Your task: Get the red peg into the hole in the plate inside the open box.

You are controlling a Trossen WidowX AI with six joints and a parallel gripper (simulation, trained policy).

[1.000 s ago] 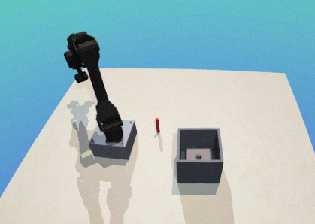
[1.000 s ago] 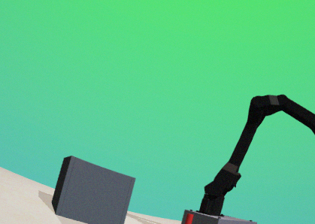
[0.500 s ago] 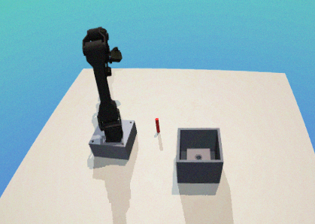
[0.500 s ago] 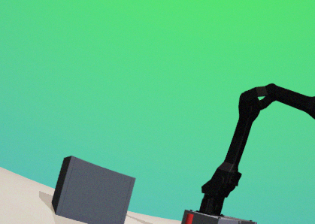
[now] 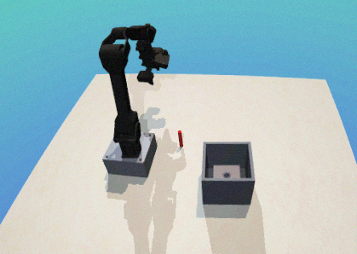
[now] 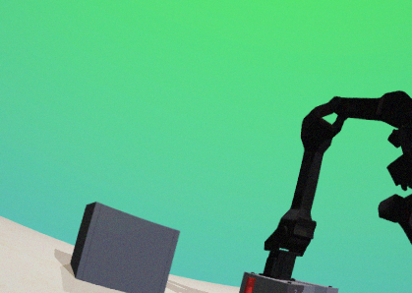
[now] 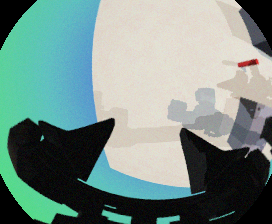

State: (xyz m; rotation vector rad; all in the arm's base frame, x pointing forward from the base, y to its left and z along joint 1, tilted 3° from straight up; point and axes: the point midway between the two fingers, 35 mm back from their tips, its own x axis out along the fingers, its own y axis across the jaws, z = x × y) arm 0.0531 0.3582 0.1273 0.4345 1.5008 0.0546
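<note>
Now: gripper tip 270 mm to the left of the red peg, 120 mm above it and 110 mm short of it. Round my gripper tip: light grey plate (470 mm to the right, 280 mm ahead, 110 mm below).
</note>
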